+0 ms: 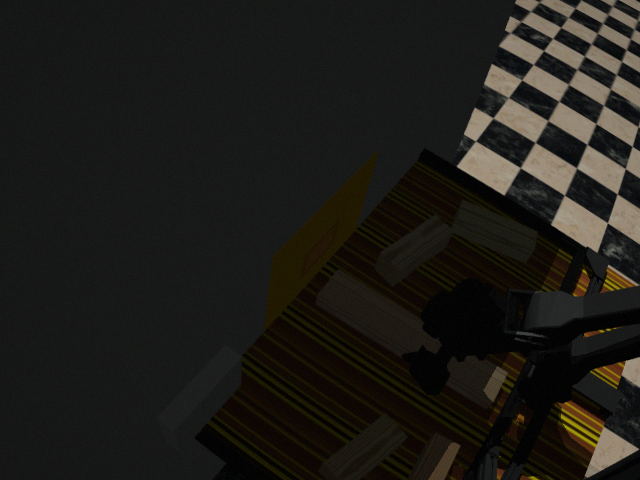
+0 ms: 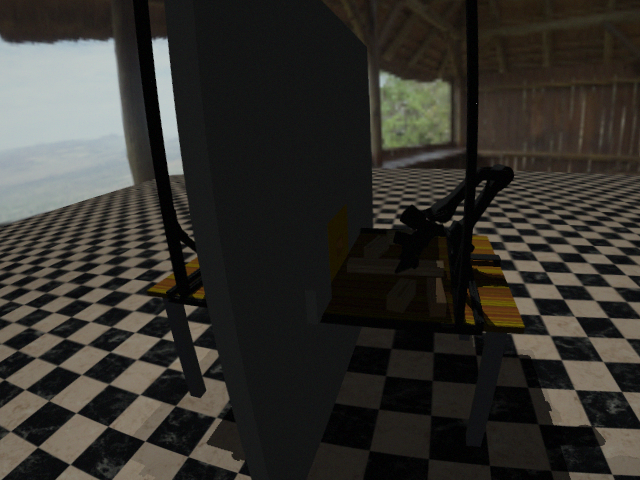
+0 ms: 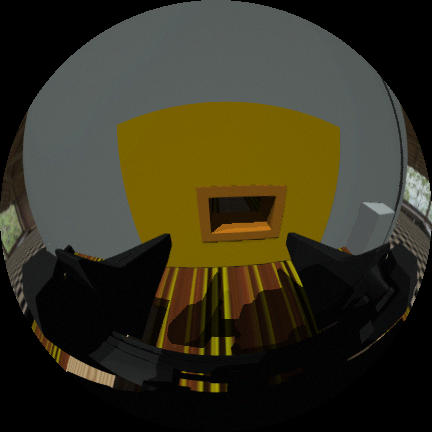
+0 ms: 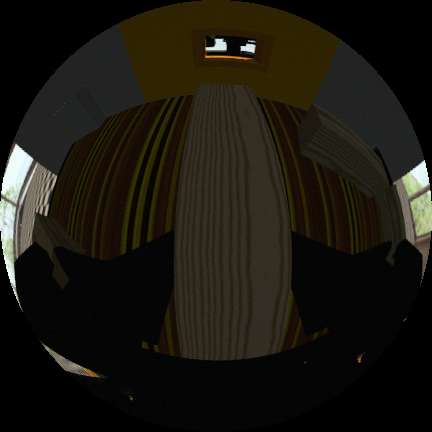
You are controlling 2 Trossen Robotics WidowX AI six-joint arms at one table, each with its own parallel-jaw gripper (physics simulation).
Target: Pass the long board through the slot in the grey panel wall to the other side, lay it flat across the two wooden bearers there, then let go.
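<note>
The long board lies lengthwise towards the slot frame in the grey wall. Its far end is before the wall, below the slot. My right gripper is shut on the board, one finger against each long side. Whether the board touches the table is too dark to tell. My left gripper is open and empty on the other side, facing the slot. A pale wooden piece shows partly there, low at the left; whether it is a bearer is unclear.
A yellow panel surrounds the slot. Wooden blocks lie on both sides of the board on the striped table. A grey block projects from the wall.
</note>
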